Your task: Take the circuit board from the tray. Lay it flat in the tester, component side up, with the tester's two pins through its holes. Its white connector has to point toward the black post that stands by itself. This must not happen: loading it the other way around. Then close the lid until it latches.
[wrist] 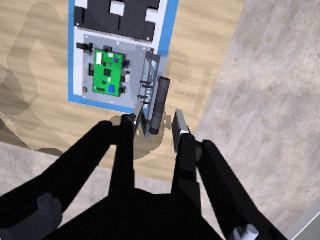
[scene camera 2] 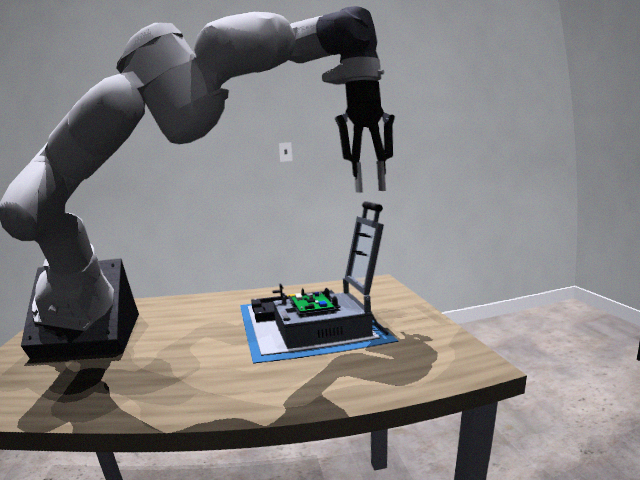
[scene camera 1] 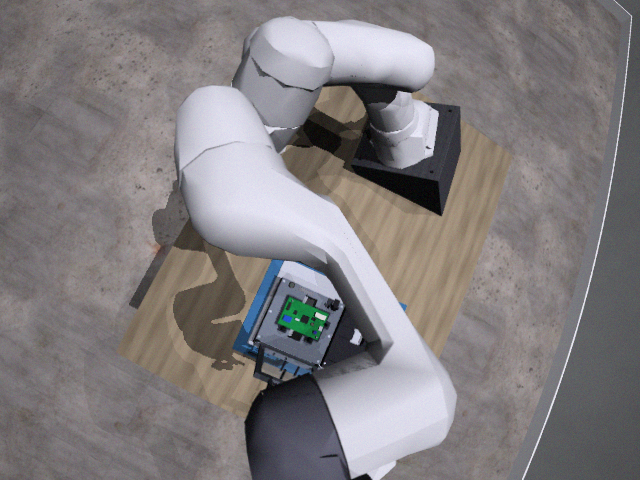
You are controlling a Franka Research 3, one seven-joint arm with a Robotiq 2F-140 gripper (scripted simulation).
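Tester: (scene camera 1: 285, 278) and (scene camera 2: 284, 323) are the same spot on it.
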